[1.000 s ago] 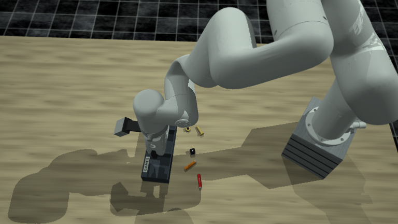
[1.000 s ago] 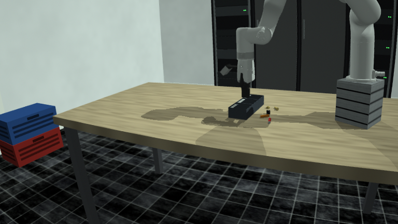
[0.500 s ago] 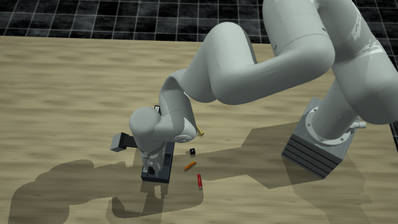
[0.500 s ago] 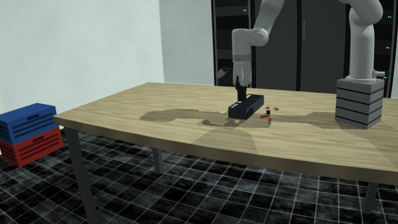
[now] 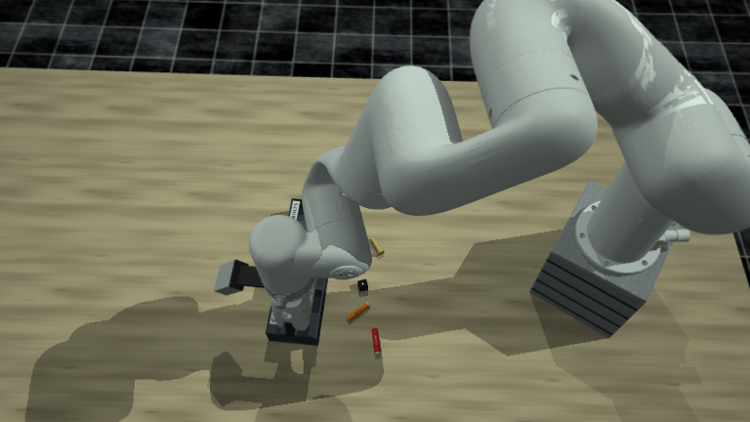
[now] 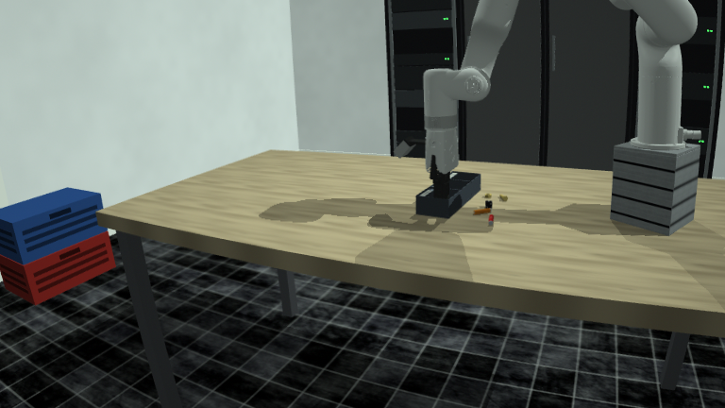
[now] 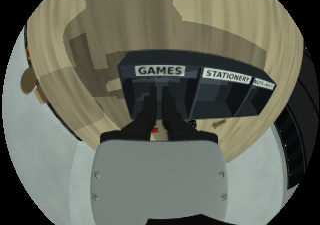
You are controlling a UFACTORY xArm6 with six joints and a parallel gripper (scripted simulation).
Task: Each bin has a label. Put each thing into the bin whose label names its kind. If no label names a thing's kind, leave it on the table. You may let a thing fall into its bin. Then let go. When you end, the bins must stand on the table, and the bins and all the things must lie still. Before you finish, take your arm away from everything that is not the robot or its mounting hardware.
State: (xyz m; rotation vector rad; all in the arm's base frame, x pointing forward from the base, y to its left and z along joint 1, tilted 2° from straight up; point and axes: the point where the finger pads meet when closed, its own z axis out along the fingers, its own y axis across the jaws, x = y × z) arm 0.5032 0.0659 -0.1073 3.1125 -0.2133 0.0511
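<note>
Right now my hand is 90 mm past the brass nut, 140 mm to the left of it and 50 mm above it. From my hand the other things lie so: dark three-part bin 90 mm to the right, 30 mm below; then black die 110 mm behind, 60 mm to the right, 40 mm below; then orange stick 100 mm behind, 10 mm to the right, 50 mm below.
</note>
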